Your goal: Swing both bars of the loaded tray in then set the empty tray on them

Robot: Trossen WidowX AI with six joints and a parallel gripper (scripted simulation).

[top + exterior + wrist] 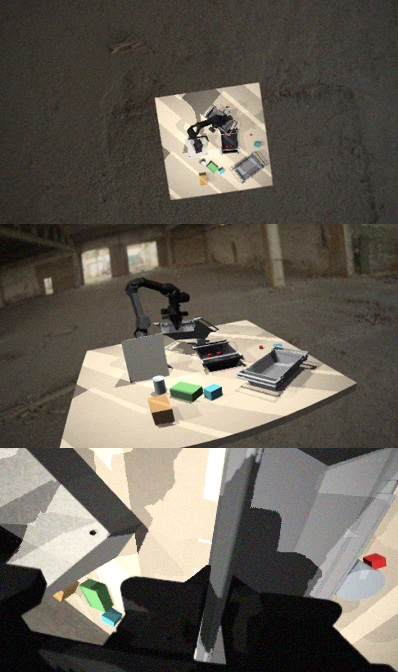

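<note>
Now: the light grey tray 7 cm ahead of my gripper tip, 5 cm to the left of it and 1 cm below it. Round my gripper tip: small red cube: 40 cm ahead, 27 cm to the right, 14 cm below; then green block: 51 cm to the right, 17 cm behind, 12 cm below; then orange block: 61 cm to the right, 32 cm behind, 11 cm below.
</note>
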